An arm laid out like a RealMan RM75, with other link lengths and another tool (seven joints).
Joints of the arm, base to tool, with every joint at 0 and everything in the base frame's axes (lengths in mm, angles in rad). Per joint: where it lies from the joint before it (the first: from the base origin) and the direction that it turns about. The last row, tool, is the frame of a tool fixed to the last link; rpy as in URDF.
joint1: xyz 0 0 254.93 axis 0 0 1
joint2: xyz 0 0 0 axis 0 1 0
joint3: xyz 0 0 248.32 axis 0 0 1
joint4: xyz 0 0 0 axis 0 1 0
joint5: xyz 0 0 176.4 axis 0 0 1
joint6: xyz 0 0 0 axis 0 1 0
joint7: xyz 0 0 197.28 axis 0 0 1
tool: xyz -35 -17 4 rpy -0.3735 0 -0.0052
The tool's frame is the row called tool.
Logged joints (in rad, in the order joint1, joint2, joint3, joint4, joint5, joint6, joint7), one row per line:
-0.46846 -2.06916 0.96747 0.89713 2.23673 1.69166 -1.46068
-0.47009 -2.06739 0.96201 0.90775 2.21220 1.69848 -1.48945
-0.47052 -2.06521 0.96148 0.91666 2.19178 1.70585 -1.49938
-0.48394 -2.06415 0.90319 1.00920 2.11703 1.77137 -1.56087
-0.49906 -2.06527 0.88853 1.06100 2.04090 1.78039 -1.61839
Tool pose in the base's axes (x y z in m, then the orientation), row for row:
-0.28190 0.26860 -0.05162 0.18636 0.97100 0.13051 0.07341
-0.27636 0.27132 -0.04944 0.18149 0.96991 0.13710 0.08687
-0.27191 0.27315 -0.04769 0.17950 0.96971 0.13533 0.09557
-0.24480 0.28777 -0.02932 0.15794 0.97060 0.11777 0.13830
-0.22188 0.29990 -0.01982 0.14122 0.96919 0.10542 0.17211
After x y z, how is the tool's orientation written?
As a quaternion, w x y z.
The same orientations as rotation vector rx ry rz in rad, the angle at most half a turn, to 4 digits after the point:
2.7344 0.3675 0.2067
2.7385 0.3871 0.2453
2.7409 0.3825 0.2701
2.7762 0.3369 0.3956
2.7982 0.3044 0.4969

